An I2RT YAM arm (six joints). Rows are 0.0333 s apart.
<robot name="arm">
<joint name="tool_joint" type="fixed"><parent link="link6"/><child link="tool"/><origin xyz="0 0 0" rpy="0 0 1.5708"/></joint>
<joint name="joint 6" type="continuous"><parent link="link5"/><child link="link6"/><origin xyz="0.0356 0 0.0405" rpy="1.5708 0 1.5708"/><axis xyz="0 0 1"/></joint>
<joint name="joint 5" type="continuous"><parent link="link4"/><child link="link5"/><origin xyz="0.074 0.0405 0.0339" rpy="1.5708 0 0"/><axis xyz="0 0 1"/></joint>
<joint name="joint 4" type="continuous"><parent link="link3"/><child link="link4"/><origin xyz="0.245 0.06 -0.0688" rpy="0 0 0"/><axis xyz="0 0 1"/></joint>
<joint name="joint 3" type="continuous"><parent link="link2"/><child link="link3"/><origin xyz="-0.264 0 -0.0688" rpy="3.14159 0 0"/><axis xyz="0 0 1"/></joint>
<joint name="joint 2" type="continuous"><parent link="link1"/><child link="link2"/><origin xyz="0.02 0.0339 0.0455" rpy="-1.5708 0 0"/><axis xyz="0 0 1"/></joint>
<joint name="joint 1" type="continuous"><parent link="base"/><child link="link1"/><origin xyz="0 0 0.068" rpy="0 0 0"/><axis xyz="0 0 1"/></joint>
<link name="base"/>
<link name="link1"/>
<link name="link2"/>
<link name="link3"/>
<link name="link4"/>
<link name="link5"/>
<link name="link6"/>
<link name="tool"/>
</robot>
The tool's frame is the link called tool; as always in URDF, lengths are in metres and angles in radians. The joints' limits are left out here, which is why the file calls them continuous.
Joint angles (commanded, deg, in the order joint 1, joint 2, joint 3, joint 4, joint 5, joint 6), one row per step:
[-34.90, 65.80, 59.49, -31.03, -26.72, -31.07]
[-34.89, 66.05, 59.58, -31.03, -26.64, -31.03]
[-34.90, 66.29, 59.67, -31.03, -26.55, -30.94]
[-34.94, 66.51, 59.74, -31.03, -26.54, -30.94]
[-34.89, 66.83, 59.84, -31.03, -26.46, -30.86]
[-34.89, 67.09, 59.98, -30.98, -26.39, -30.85]
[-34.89, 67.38, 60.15, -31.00, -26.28, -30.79]
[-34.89, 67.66, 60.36, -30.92, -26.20, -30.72]
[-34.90, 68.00, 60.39, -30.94, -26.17, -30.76]
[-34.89, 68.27, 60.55, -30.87, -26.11, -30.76]
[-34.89, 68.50, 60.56, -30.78, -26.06, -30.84]
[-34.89, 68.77, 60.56, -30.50, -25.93, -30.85]
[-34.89, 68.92, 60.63, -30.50, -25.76, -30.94]
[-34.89, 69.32, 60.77, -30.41, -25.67, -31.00]
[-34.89, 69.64, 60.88, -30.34, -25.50, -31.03]
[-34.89, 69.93, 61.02, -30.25, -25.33, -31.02]
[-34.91, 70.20, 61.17, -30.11, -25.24, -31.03]
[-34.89, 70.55, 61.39, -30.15, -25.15, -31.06]
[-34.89, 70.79, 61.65, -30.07, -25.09, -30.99]
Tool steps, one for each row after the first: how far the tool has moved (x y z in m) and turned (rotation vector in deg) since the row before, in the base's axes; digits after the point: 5 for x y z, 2 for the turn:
[0.00080, -0.00056, -0.00048, 0.09, 0.16, -0.08]
[0.00072, -0.00062, -0.00044, 0.12, 0.15, -0.13]
[0.00060, -0.00064, -0.00047, 0.08, 0.13, -0.05]
[0.00110, -0.00056, -0.00071, 0.15, 0.21, -0.06]
[0.00088, -0.00066, -0.00017, 0.01, 0.08, -0.06]
[0.00091, -0.00071, -0.00023, 0.07, 0.15, -0.12]
[0.00100, -0.00075, 0.00019, 0.01, 0.02, -0.10]
[0.00097, -0.00075, -0.00125, 0.14, 0.28, -0.01]
[0.00097, -0.00066, -0.00009, -0.01, 0.05, -0.04]
[0.00076, -0.00056, -0.00077, -0.02, 0.13, 0.01]
[0.00104, -0.00081, -0.00074, -0.08, 0.04, -0.10]
[0.00046, -0.00043, -0.00025, -0.12, 0.13, -0.08]
[0.00132, -0.00099, -0.00074, 0.00, 0.17, -0.04]
[0.00104, -0.00084, -0.00063, -0.03, 0.18, -0.12]
[0.00099, -0.00081, -0.00031, -0.05, 0.11, -0.14]
[0.00095, -0.00084, -0.00009, -0.07, 0.02, -0.08]
[0.00116, -0.00075, -0.00029, 0.03, 0.17, -0.03]
[0.00094, -0.00069, 0.00059, -0.03, -0.06, -0.09]

